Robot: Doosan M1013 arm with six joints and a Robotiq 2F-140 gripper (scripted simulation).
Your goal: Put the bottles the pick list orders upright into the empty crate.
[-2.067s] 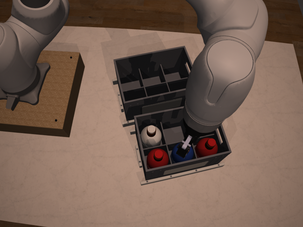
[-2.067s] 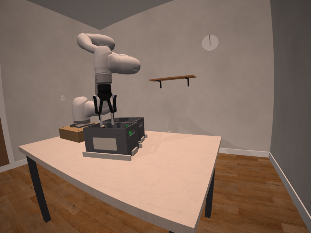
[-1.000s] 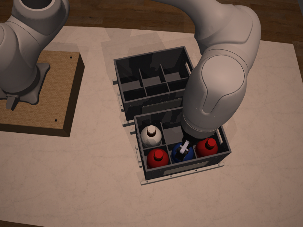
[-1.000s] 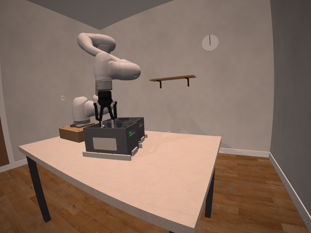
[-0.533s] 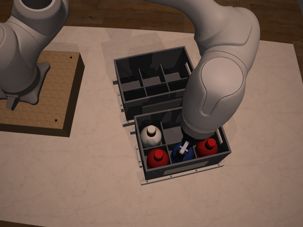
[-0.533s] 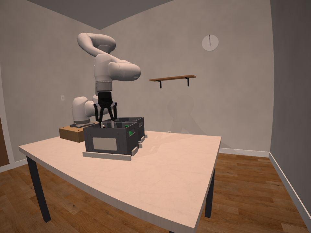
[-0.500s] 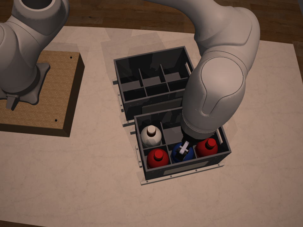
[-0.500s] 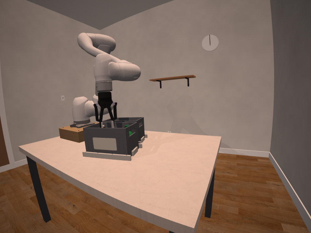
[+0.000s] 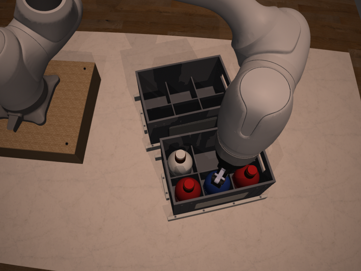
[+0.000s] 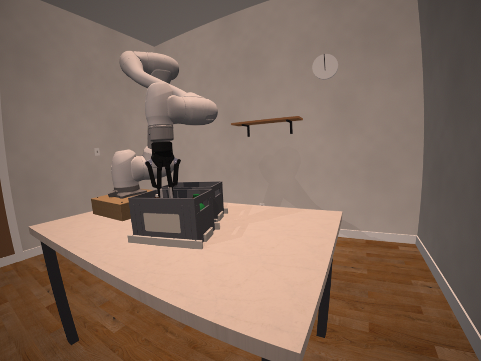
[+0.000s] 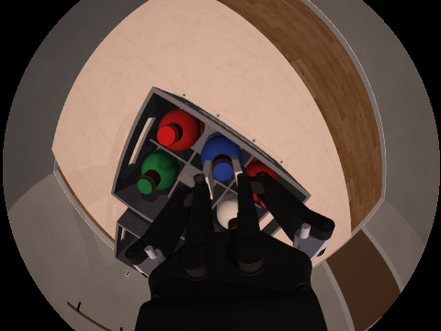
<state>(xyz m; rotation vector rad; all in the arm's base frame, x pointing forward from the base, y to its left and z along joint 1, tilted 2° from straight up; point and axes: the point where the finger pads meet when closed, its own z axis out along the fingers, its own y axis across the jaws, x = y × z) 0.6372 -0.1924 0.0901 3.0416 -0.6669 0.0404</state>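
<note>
Now: hand 8 cm above the blue bottle. From my hand the other things lie so: green bottle: 11 cm to the left, 8 cm below, 5 cm ahead; then pick list: 39 cm to the left, 19 cm behind, 17 cm below; then white bottle: 11 cm behind, 8 cm below, 5 cm to the left.
</note>
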